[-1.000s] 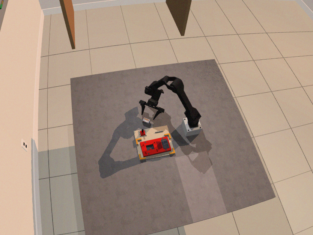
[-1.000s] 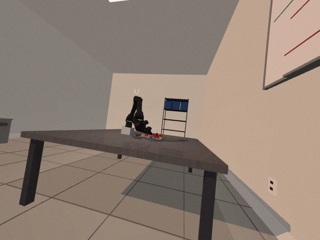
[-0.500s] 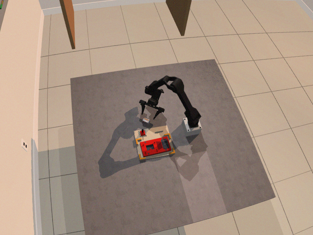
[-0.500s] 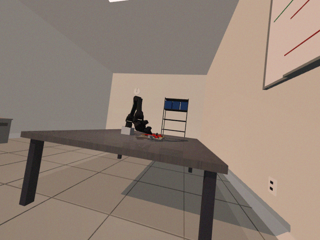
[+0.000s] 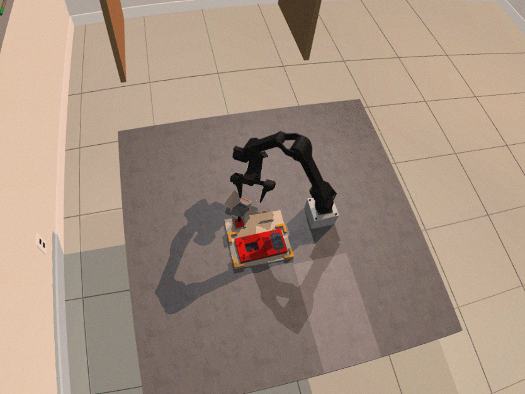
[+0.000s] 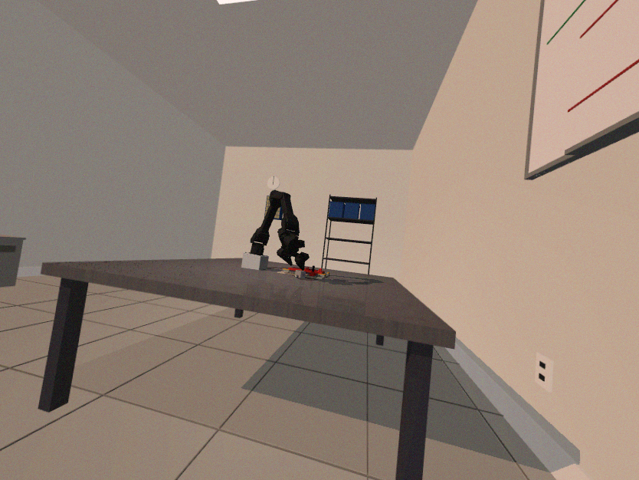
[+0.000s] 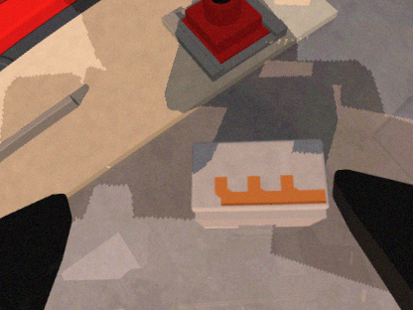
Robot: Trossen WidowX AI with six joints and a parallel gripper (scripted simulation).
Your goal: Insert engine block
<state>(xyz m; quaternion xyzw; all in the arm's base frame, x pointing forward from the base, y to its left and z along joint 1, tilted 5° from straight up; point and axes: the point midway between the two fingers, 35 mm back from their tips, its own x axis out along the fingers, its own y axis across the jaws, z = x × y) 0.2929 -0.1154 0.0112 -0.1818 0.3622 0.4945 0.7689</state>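
The engine block lies 30 mm below my gripper tip, 20 mm ahead of it and 10 mm to the right of it. Also, from my gripper tip: black stick (80 mm to the left, 60 mm ahead, 10 mm below).
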